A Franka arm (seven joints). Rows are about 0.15 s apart.
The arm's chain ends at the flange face. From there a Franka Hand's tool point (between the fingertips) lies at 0.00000 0.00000 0.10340 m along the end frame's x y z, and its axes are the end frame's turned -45 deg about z.
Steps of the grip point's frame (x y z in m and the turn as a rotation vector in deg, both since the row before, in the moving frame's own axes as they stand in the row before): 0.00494 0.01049 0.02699 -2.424 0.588 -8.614; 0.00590 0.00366 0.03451 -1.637 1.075 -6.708; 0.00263 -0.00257 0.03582 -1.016 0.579 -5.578; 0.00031 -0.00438 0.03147 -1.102 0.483 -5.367; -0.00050 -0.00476 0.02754 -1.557 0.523 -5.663
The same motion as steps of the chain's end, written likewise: 0.00691 0.00188 0.02709 -1.298 2.130 -8.614; 0.00327 -0.00210 0.03457 -0.397 1.918 -6.708; -0.00202 -0.00413 0.03584 -0.309 1.128 -5.578; -0.00493 -0.00401 0.03149 -0.438 1.121 -5.367; -0.00643 -0.00420 0.02758 -0.731 1.471 -5.663
